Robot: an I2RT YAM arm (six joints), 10 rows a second.
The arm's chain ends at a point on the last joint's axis. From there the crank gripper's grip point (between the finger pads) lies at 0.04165 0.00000 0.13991 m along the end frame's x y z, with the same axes.
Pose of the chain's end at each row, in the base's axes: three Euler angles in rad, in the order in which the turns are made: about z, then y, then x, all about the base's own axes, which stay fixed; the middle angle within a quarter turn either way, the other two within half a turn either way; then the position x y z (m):
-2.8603, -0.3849, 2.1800, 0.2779, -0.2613, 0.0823
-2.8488, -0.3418, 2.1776, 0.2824, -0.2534, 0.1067
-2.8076, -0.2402, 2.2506, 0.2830, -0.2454, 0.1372
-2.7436, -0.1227, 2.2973, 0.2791, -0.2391, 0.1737
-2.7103, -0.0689, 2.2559, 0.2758, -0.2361, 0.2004
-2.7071, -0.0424, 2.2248, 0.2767, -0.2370, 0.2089
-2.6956, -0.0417, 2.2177, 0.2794, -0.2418, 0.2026
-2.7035, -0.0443, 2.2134, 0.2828, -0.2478, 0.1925
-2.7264, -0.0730, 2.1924, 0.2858, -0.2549, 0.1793
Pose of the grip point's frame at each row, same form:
-2.8603, -0.3849, 2.1800, 0.1883, -0.3487, 0.0072
-2.8488, -0.3418, 2.1776, 0.1979, -0.3438, 0.0293
-2.8076, -0.2402, 2.2506, 0.2115, -0.3352, 0.0470
-2.7436, -0.1227, 2.2973, 0.2239, -0.3287, 0.0725
-2.7103, -0.0689, 2.2559, 0.2284, -0.3311, 0.1002
-2.7071, -0.0424, 2.2248, 0.2330, -0.3360, 0.1109
-2.6956, -0.0417, 2.2177, 0.2360, -0.3413, 0.1050
-2.7035, -0.0443, 2.2134, 0.2389, -0.3478, 0.0956
-2.7264, -0.0730, 2.1924, 0.2376, -0.3563, 0.0860

